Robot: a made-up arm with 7 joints.
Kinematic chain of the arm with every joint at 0, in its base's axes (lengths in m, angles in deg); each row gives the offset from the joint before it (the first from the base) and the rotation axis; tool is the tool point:
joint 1: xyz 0 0 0.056 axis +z
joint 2: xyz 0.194 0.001 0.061 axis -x
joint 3: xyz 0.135 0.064 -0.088 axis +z
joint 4: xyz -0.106 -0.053 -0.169 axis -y
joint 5: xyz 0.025 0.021 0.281 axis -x
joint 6: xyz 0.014 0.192 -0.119 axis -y
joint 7: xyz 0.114 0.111 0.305 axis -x
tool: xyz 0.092 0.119 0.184
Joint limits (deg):
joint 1: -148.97..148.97
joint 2: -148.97..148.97
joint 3: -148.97..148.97
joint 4: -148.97..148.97
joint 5: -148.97..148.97
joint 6: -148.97..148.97
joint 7: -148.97..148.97
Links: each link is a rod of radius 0.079 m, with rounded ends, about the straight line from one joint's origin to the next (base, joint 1, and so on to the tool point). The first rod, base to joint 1, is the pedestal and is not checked.
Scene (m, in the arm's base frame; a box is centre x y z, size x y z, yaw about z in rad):
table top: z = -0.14
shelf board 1: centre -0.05 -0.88 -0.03 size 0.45 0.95 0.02 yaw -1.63
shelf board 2: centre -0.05 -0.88 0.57 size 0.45 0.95 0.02 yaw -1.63
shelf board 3: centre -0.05 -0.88 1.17 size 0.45 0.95 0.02 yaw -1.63
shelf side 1: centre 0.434 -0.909 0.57 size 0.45 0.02 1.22 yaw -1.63
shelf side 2: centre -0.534 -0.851 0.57 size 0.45 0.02 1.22 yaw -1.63
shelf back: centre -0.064 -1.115 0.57 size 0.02 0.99 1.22 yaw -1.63
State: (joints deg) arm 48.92 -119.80 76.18 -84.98 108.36 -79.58 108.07
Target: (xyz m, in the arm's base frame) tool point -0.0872 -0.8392 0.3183
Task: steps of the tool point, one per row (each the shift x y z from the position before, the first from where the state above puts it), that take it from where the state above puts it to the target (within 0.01 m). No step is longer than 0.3 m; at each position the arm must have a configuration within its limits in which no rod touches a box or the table.
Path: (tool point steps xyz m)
1: -0.0365 -0.0643 0.0272
2: -0.0327 -0.0838 0.0997
3: -0.0057 -0.1252 0.1421
4: 0.0201 -0.1841 0.1357
5: 0.0233 -0.2396 0.0774
6: -0.0041 -0.2623 -0.0194
7: -0.0506 -0.2293 -0.1281
8: -0.0904 -0.1352 -0.2171
9: -0.0084 -0.1341 0.0137
10: -0.0083 -0.1351 -0.0018
11: -0.0067 -0.1263 -0.0119

